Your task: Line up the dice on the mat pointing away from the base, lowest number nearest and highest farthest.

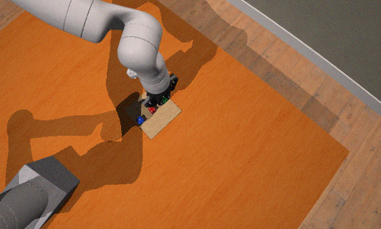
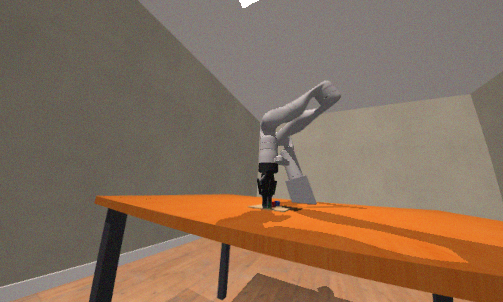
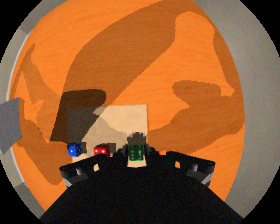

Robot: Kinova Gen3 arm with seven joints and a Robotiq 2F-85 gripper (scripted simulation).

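Now: hand 1 cm above the green die. Round my hand: blue die 10 cm behind, 2 cm to the left, 1 cm below; tan mat 5 cm behind, 2 cm below, 1 cm to the left; red die 5 cm behind, 1 cm to the left, 1 cm below.
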